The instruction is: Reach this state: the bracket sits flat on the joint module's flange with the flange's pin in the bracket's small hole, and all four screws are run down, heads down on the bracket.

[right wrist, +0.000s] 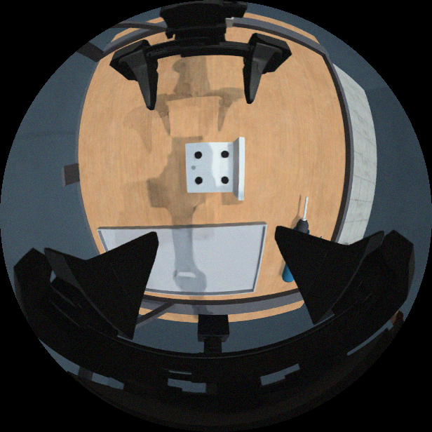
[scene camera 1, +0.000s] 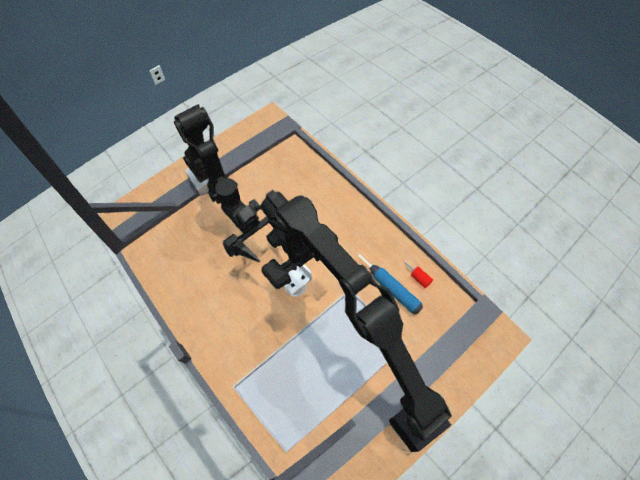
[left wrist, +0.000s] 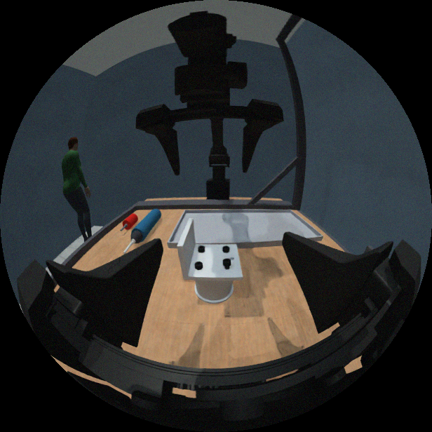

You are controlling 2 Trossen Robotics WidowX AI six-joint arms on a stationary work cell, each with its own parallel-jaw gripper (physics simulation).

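Where they show: left gripper, fingertip midpoint: (scene camera 1: 273, 251); right gripper, fingertip midpoint: (scene camera 1: 302, 271); left arm's base, origin of the base link: (scene camera 1: 203, 172); right arm's base, origin of the base link: (scene camera 1: 422, 421).
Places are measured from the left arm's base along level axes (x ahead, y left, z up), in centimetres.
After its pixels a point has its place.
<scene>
The white bracket (scene camera 1: 301, 277) @(x 51.3, y 4.0, z 2.9 cm) (left wrist: 215, 272) (right wrist: 212, 186) lies flat on the round white joint module (left wrist: 214, 290). Four black screw heads sit in its large holes. The screw (left wrist: 227, 262) (right wrist: 198, 155) nearest the left gripper on the pin side looks slightly raised in the left wrist view; the other three look low. The small pin (left wrist: 232, 258) (right wrist: 193, 167) shows in the bracket's small hole. My left gripper (left wrist: 223, 242) (right wrist: 199, 100) is open and empty, beside and above the module. My right gripper (left wrist: 210, 172) (right wrist: 217, 235) is open and empty, high above the bracket.
A blue screwdriver (scene camera 1: 397, 289) @(x 68.9, y 23.8, z -0.3 cm) (left wrist: 148, 224) (right wrist: 288, 272) and a red-handled driver (scene camera 1: 422, 276) @(x 70.2, y 32.3, z -1.0 cm) (left wrist: 131, 221) lie beside a shallow grey tray (scene camera 1: 268, 403) @(x 72.9, y -22.2, z -3.9 cm) (left wrist: 280, 220) (right wrist: 220, 270). A dark frame borders the table. A person (left wrist: 72, 170) stands beyond it.
</scene>
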